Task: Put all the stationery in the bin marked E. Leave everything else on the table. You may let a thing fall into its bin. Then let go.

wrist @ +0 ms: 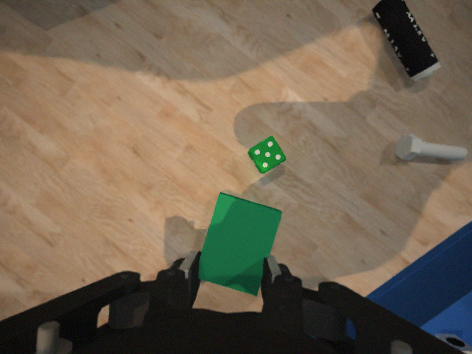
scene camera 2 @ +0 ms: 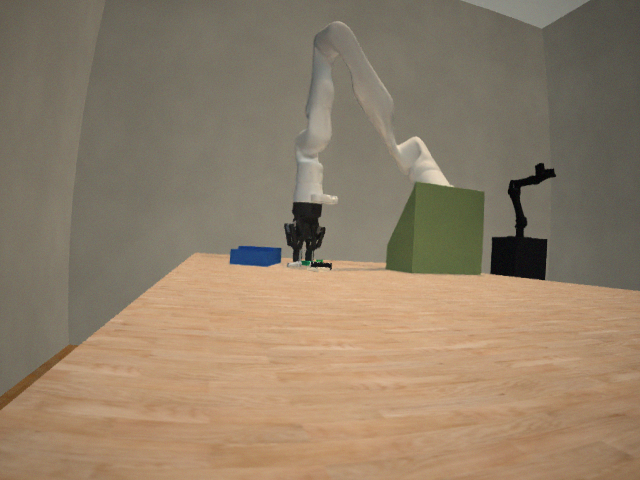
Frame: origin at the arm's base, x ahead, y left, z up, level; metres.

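Seen in the pictures: gripper, fingertip midpoint: [wrist: 231,268] [scene camera 2: 302,264]; arm's base, origin of the base link: [scene camera 2: 448,215].
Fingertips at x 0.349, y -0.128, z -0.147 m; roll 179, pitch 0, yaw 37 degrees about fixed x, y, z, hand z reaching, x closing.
Pixels of each thing's top centre, then the offset from my fingertips to it. "spot": a spot on its surface instead. Level surfaces: height alone.
- flat green rectangular block, middle of its top: [wrist: 238,244] dx -0.008, dy +0.016, dz +0.010 m
- blue bin, middle of its top: [scene camera 2: 258,247] dx +0.122, dy +0.060, dz +0.040 m
- small white thing with a black oval, surface spot: [wrist: 454,341] spot: dx +0.117, dy +0.053, dz +0.014 m
- green die with white dots, middle of its top: [wrist: 267,154] dx -0.028, dy +0.067, dz +0.016 m
- grey bolt, middle of its top: [wrist: 442,148] dx +0.045, dy +0.131, dz +0.013 m
- black AA battery, middle of its top: [wrist: 414,32] [scene camera 2: 320,262] dx -0.009, dy +0.169, dz +0.014 m
- table, its level: dz +0.000 m
A flat green rectangular block [wrist: 241,240] is between the two fingers of my gripper [scene camera 2: 302,259] [wrist: 231,268] in the wrist view. The gripper is shut on its sides, low at the table top, with the block slightly turned. A blue bin [scene camera 2: 255,256] [wrist: 425,280] with compartments is at the lower right of the wrist view and left of the gripper in the scene view. A small white thing with a black oval [wrist: 454,341] shows inside it, partly cut off. No letter E is readable.
A green die with white dots [wrist: 267,155] lies just beyond the block. A grey bolt [wrist: 430,150] and a black AA battery [wrist: 406,39] [scene camera 2: 321,265] lie on the table [scene camera 2: 330,372]. A large green slanted box [scene camera 2: 447,229] stands right of the gripper in the scene view.
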